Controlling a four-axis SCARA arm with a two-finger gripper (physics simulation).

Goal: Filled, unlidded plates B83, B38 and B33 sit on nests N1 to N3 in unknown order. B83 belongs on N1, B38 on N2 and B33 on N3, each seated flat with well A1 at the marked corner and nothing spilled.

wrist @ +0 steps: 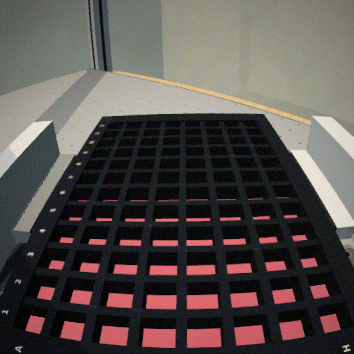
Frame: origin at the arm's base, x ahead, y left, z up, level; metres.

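Where they show: gripper, fingertip midpoint: (181, 138).
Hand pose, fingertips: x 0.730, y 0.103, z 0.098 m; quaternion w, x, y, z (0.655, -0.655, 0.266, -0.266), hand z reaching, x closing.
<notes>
Things, the pixels of their centre, and the offset from my fingertips. "pt": a spot on its surface instead. Level surfaces: height alone.
- black well plate, body centre: (182, 201) 0.017 m right, 0.017 m back, 0.011 m down
- light grey table top, its level: 0.085 m down
- dark upright post, surface spot: (100, 35) pt 0.581 m left, 0.289 m ahead, 0.001 m down
A black well plate (200, 254) fills the middle and lower part of the wrist view. Pink liquid shows in the wells of its nearer rows; the farther wells look dark. The letter A is at its lower left corner and H at its lower right, with row numbers up the left edge. My gripper (181, 138) is shut on this plate, one pale finger pad along each long side. The plate looks level between the fingers. No plate name is readable, so I cannot tell which plate it is. Nests N1 to N3 cannot be made out.
A light grey table top (150, 97) spreads beyond the plate, with a darker strip across its left part. A yellow-orange edge line (210, 93) runs along its far right side. A dark upright post (100, 35) stands at the back left, before pale walls.
</notes>
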